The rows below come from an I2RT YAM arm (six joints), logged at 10 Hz.
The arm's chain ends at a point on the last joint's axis. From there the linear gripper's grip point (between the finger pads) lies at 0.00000 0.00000 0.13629 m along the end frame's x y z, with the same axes.
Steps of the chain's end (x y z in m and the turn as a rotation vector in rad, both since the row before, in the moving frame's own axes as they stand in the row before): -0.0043 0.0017 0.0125 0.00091 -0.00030 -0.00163; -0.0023 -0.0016 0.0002 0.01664 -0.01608 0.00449; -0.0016 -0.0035 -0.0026 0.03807 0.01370 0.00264; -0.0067 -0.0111 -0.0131 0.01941 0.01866 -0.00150; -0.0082 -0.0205 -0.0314 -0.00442 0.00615 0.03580
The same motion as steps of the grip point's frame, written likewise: -0.0043 0.0016 0.0125 0.00091 -0.00030 -0.00163; -0.0045 -0.0039 0.0002 0.01664 -0.01608 0.00449; 0.0003 -0.0087 -0.0027 0.03807 0.01370 0.00264; -0.0042 -0.0137 -0.0131 0.01941 0.01866 -0.00150; -0.0074 -0.0199 -0.0314 -0.00442 0.00615 0.03580
